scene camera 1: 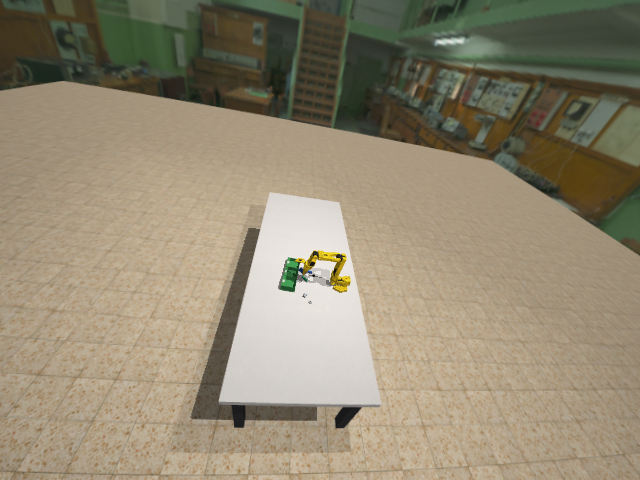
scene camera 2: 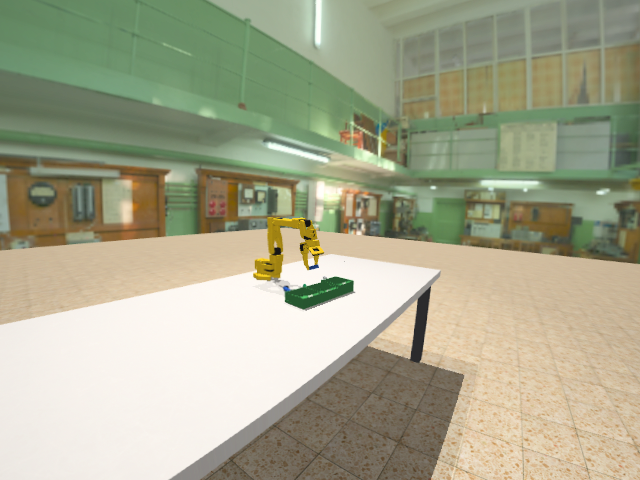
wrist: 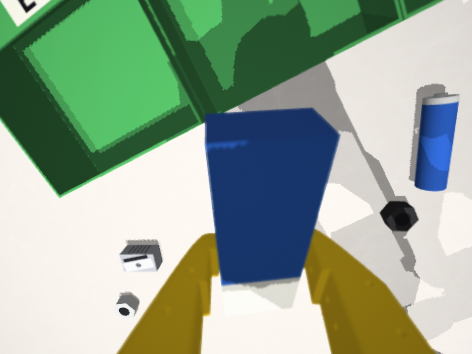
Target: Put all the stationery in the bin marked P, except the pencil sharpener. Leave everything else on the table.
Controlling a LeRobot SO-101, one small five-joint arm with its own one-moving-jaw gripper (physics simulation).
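Note:
A blue eraser with a white end is held between the two jaws of my gripper, which is shut on it. It hangs above the table, beside the long side of the green bin, not over a compartment. In the wrist view part of a letter label shows at the top left; no P label is readable. The metal pencil sharpener lies on the table, left of the gripper in the wrist view.
A silver nut lies near the sharpener. A black nut and a blue battery lie right of the gripper in the wrist view. A green battery lies by the bin in scene camera 1.

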